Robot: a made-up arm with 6 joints.
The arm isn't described. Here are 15 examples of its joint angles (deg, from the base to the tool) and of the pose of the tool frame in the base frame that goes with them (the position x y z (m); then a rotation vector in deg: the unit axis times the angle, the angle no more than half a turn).
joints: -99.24 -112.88 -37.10 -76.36 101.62 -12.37
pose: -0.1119 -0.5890 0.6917 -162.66 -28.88 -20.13
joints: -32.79 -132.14 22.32 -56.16 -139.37 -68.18
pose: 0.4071 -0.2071 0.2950 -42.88 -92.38 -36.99
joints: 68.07 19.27 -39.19 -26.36 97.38 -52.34
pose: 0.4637 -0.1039 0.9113 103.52 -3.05 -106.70
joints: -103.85 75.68 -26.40 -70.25 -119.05 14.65
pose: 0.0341 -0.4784 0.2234 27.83 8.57 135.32
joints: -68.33 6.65 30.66 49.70 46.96 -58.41
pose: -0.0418 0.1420 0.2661 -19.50 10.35 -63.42
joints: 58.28 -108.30 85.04 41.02 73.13 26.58
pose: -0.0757 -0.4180 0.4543 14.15 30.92 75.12
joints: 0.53 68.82 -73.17 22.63 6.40 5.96
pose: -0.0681 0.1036 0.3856 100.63 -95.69 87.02
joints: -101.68 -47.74 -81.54 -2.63 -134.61 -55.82
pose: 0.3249 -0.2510 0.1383 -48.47 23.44 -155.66
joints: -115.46 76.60 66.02 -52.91 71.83 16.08
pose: 0.0238 -0.3036 0.0764 4.36 -42.43 67.86
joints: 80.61 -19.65 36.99 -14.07 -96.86 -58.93
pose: -0.0256 0.0530 0.7933 -26.70 92.48 1.40
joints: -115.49 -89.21 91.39 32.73 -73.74 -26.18
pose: 0.2211 -0.5150 0.4466 -72.34 -26.33 107.25
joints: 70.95 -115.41 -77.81 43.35 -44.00 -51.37
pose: 0.1344 -0.3362 0.8556 -133.80 30.96 95.61
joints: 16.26 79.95 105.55 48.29 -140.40 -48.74
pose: 0.1896 0.2759 0.8047 67.08 -148.32 -22.70
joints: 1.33 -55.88 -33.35 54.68 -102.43 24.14
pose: -0.1807 -0.1422 0.1785 35.64 -31.47 84.96
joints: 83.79 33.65 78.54 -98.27 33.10 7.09
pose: 0.6243 -0.3585 0.4113 -2.57 -80.12 -133.47
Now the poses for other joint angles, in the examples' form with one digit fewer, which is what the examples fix.
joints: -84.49 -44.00 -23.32 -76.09 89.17 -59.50
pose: -0.292 -0.377 0.678 121.4 26.0 57.3
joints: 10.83 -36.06 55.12 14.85 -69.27 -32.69
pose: -0.070 -0.298 0.753 -56.5 68.5 65.1
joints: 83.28 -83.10 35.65 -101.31 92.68 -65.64
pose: 0.574 -0.399 0.401 -65.9 -100.6 -18.4
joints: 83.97 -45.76 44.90 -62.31 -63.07 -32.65
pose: -0.015 -0.028 0.823 -90.9 105.6 8.5
